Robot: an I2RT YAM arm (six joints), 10 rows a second.
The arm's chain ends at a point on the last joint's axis. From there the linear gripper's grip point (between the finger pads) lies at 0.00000 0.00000 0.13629 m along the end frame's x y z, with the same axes.
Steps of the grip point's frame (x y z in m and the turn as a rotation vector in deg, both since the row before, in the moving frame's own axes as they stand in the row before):
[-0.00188 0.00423 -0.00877 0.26 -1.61 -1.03]
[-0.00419 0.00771 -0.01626 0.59 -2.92 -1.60]
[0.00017 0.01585 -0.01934 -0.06 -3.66 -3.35]
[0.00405 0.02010 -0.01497 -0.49 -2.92 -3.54]
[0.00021 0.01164 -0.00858 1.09 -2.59 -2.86]
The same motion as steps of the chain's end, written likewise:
[0.00195 0.00481 -0.00871 0.26 -1.61 -1.03]
[0.00277 0.00902 -0.01608 0.59 -2.92 -1.60]
[0.00886 0.01545 -0.01906 -0.06 -3.66 -3.35]
[0.01095 0.01872 -0.01479 -0.49 -2.92 -3.54]
[0.00643 0.01408 -0.00842 1.09 -2.59 -2.86]

